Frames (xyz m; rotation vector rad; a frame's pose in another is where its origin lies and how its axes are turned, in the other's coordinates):
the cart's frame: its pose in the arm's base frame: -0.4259 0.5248 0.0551 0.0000 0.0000 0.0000
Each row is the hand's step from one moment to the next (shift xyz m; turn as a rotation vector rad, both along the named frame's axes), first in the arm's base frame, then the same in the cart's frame.
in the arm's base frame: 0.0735 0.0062 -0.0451 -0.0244 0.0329 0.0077
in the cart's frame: 0.0735 0.0062 -0.0451 -0.0244 0.0329 0.0077
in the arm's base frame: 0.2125 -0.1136 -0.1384 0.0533 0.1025 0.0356
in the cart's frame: 0.2125 -0.1136 -0.1384 0.0533 0.1025 0.0356
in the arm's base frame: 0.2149 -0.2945 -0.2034 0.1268 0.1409 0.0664
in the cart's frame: 0.2149 -0.2945 -0.2034 0.1268 0.1409 0.0664
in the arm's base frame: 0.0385 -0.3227 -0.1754 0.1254 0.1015 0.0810
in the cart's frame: 0.0385 -0.3227 -0.1754 0.1254 0.1015 0.0810
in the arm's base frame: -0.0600 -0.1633 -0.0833 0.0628 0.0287 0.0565
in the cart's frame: -0.0600 -0.1633 -0.0833 0.0628 0.0287 0.0565
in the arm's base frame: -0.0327 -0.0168 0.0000 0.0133 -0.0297 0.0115
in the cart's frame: -0.0327 -0.0168 0.0000 0.0133 -0.0297 0.0115
